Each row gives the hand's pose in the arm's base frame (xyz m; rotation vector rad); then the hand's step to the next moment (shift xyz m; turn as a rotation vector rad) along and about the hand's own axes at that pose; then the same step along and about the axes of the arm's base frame.
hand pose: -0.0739 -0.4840 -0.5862 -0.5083 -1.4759 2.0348
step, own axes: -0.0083 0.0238 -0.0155 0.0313 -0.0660 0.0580
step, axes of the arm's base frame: 0.0104 0.0005 -0.0277 -0.0442 -0.0072 0.0818
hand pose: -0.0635 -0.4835 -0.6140 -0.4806 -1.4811 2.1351
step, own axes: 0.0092 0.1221 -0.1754 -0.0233 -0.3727 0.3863
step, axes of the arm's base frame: 0.0641 0.1040 -0.1756 -0.1184 -0.2010 0.4840
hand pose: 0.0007 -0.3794 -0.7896 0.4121 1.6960 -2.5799
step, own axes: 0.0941 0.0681 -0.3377 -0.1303 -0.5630 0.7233
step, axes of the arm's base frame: -0.0104 0.2895 -0.2088 -0.1158 -0.4417 0.8054
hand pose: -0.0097 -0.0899 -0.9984 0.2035 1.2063 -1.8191
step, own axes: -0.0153 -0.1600 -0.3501 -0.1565 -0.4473 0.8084
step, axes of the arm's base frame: -0.2262 0.3049 -0.0654 0.0142 -0.5060 0.7886
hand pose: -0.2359 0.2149 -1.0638 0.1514 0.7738 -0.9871
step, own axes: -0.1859 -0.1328 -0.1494 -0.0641 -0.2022 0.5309
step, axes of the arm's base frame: -0.2413 0.1209 0.0410 0.0943 -0.3075 0.4727
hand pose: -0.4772 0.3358 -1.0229 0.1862 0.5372 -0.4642
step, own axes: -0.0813 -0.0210 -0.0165 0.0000 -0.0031 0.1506
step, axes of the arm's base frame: -0.0790 0.0168 0.0282 0.0661 -0.0463 0.1272
